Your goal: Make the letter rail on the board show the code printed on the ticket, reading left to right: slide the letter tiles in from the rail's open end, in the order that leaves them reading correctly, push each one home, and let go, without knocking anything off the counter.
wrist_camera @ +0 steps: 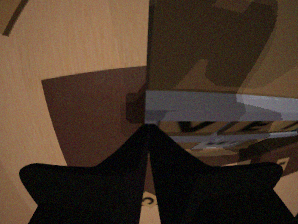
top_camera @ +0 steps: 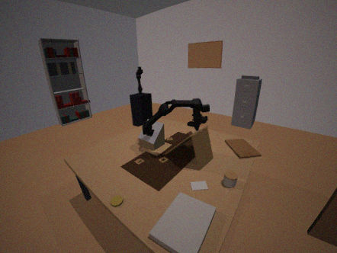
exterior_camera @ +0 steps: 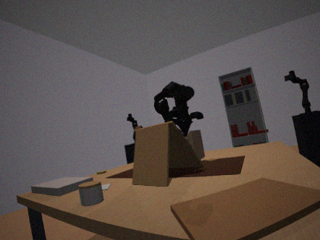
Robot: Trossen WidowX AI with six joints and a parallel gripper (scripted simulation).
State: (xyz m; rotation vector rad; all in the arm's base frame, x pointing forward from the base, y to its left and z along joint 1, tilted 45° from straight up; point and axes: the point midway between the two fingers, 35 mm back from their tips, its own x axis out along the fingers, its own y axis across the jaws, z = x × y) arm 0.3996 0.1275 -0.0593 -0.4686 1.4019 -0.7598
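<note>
Now: the tile marked v 40 mm to the right of my gripper tip. Also, from my gripper tip: tile marked e 100 mm to the right, 20 mm behind; then white ticket 100 mm to the right, 80 mm below, 80 mm behind; then tile marked t 150 mm to the right, 30 mm behind.
</note>
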